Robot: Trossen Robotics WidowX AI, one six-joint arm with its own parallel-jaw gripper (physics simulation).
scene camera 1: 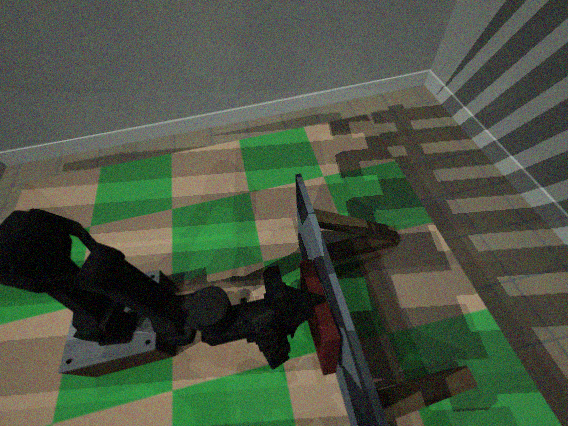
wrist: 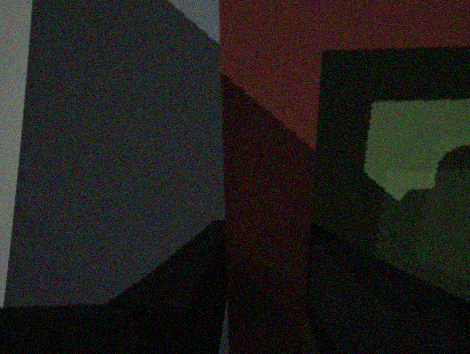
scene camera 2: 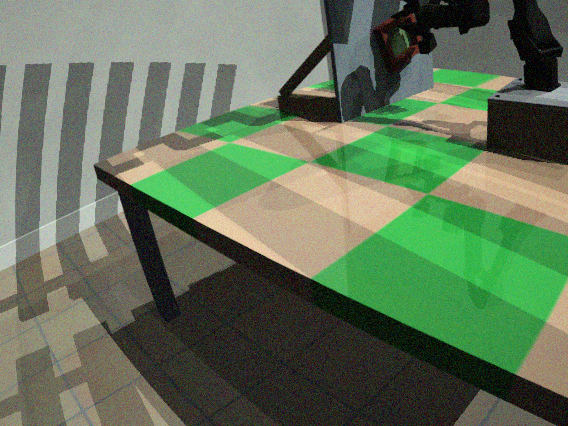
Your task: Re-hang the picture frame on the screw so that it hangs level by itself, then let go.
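Seen in the pictures: gripper, fingertip midpoint: (scene camera 1: pixel 324 302) (wrist: pixel 259 233) (scene camera 2: pixel 392 20); arm's base at its link origin: (scene camera 1: pixel 118 328) (scene camera 2: pixel 542 86).
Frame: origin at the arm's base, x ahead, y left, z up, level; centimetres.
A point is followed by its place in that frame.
Observation:
The picture frame has a red border (scene camera 1: pixel 327 342) @[z 15.0, x 43.4, y -9.6 cm] (scene camera 2: pixel 385 47) @[z 5.5, x 41.0, y 5.0 cm] (wrist: pixel 270 95) @[z 13.6, x 42.6, y -7.1 cm] around a green picture (scene camera 2: pixel 400 42) @[z 5.7, x 44.1, y -4.7 cm] (wrist: pixel 400 145) @[z 9.2, x 44.6, y -6.4 cm]. It is in front of the upright grey-blue panel (scene camera 1: pixel 311 235) (scene camera 2: pixel 352 57) (wrist: pixel 120 125), close to its face. In scene camera 2 the frame looks tilted, though the slanted view makes this hard to judge. My gripper (scene camera 1: pixel 319 299) @[z 12.2, x 44.3, y -2.6 cm] (scene camera 2: pixel 419 33) (wrist: pixel 259 233) @[z 12.2, x 44.3, y -2.6 cm] is shut on one side bar of the border, one finger on each side of it. The screw and the back of the frame are hidden, so I cannot tell whether they touch.
Brown wooden supports (scene camera 1: pixel 350 222) @[z 5.2, x 54.2, y 17.4 cm] (scene camera 2: pixel 307 66) @[z 1.7, x 55.9, y 19.4 cm] brace the panel from behind. My arm's grey base (scene camera 1: pixel 112 352) @[z 0.4, x 0.0, y -4.8 cm] (scene camera 2: pixel 525 125) @[z -5.4, x -2.0, y 12.3 cm] stands on the green and tan checkered table in front of the panel. The table's dark edge (scene camera 2: pixel 220 237) @[z -12.1, x 16.5, y 67.9 cm] runs along the near side. Striped shadows cross the scene.

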